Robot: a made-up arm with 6 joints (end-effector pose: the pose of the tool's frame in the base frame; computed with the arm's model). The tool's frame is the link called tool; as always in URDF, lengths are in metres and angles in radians.
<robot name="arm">
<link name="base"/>
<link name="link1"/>
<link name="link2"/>
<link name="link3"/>
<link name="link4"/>
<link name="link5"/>
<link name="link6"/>
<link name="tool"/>
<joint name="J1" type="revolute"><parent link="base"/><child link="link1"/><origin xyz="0.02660 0.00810 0.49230" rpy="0.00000 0.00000 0.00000"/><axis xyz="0 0 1"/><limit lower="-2.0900" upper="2.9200" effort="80" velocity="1.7"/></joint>
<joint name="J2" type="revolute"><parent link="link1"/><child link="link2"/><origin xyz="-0.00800 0.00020 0.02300" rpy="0.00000 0.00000 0.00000"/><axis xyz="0 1 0"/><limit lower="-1.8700" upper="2.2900" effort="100" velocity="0.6"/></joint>
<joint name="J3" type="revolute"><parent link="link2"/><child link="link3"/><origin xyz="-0.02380 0.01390 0.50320" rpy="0.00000 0.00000 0.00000"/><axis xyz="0 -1 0"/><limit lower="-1.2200" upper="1.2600" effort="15" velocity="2.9"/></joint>
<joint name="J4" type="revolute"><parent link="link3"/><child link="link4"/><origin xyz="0.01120 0.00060 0.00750" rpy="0.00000 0.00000 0.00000"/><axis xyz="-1 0 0"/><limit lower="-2.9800" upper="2.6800" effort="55" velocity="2.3"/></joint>
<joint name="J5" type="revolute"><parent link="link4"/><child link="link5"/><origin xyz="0.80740 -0.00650 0.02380" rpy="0.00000 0.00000 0.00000"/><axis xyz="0 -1 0"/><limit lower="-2.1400" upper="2.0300" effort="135" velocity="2.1"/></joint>
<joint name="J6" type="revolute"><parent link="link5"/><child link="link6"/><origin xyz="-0.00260 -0.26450 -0.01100" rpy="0.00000 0.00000 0.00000"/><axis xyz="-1 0 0"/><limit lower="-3.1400" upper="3.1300" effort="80" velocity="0.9"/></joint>
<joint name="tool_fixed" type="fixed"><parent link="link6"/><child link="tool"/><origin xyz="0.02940 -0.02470 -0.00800" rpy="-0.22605 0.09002 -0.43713"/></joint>
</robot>
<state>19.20 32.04 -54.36 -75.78 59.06 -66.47</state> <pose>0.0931 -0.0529 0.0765 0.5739 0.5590 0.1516 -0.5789</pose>
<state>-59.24 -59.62 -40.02 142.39 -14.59 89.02</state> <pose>0.3951 -0.1135 1.1789 0.5442 0.7258 -0.4008 -0.1279</pose>
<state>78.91 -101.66 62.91 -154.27 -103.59 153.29</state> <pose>-0.4550 -1.1811 0.7033 0.4963 -0.4146 0.7022 0.2979</pose>
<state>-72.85 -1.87 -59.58 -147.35 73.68 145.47</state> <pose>0.2901 -0.1628 0.2338 0.0662 0.2160 0.8707 -0.4369</pose>
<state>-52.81 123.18 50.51 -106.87 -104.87 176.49</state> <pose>0.3685 -0.2970 -0.5816 0.9762 -0.1488 -0.1537 -0.0358</pose>
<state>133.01 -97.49 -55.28 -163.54 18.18 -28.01</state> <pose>-0.3093 -0.0580 0.9415 0.2607 -0.2332 -0.9248 -0.1498</pose>
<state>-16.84 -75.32 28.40 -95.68 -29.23 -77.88</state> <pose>-0.3823 0.1973 1.4813 0.5437 0.4684 0.0963 0.6897</pose>
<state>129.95 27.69 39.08 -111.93 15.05 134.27</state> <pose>-0.7213 0.7887 0.8939 0.6936 -0.1245 -0.2272 0.6721</pose>
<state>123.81 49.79 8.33 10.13 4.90 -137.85</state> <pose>-0.3585 0.9928 0.3390 0.4499 0.0330 0.8606 0.2365</pose>
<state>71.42 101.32 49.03 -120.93 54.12 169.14</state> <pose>0.1902 0.8164 -0.3595 0.4467 -0.8729 0.1425 0.1351</pose>
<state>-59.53 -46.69 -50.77 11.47 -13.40 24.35</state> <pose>0.0213 -0.5236 0.8590 0.6714 -0.2964 0.3338 -0.5916</pose>
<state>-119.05 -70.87 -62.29 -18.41 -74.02 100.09</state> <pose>-0.3593 -0.1791 0.7067 0.5962 -0.2385 0.6636 -0.3837</pose>
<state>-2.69 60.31 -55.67 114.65 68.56 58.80</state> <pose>0.3169 0.1769 -0.0642 0.6198 -0.2695 -0.3095 0.6689</pose>
